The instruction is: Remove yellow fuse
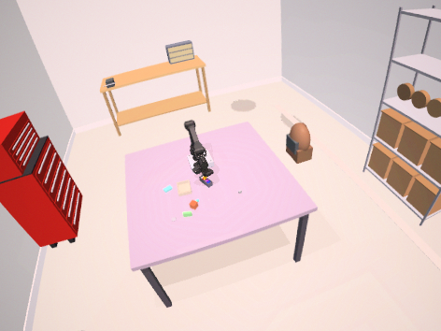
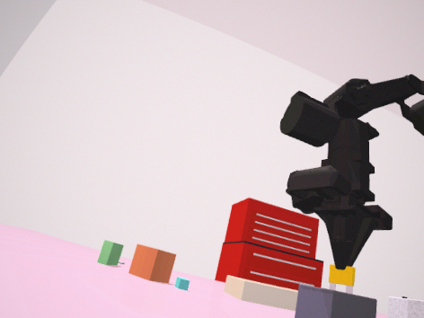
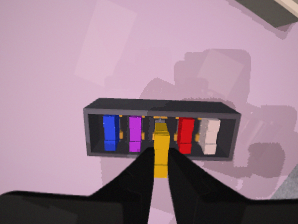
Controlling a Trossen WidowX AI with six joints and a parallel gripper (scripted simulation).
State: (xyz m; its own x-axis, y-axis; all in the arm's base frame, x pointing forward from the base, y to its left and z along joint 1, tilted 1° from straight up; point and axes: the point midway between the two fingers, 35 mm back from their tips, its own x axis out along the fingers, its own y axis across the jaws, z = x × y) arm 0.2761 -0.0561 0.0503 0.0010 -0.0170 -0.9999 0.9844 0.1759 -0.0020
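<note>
Right now the purple fuse is 2 cm ahead of my gripper tip and 4 cm below it. The rest, counted from my gripper tip: red fuse: 2 cm behind, 4 cm below; yellow fuse: 1 cm below; beige tray: 4 cm behind, 17 cm to the right, 6 cm below.
</note>
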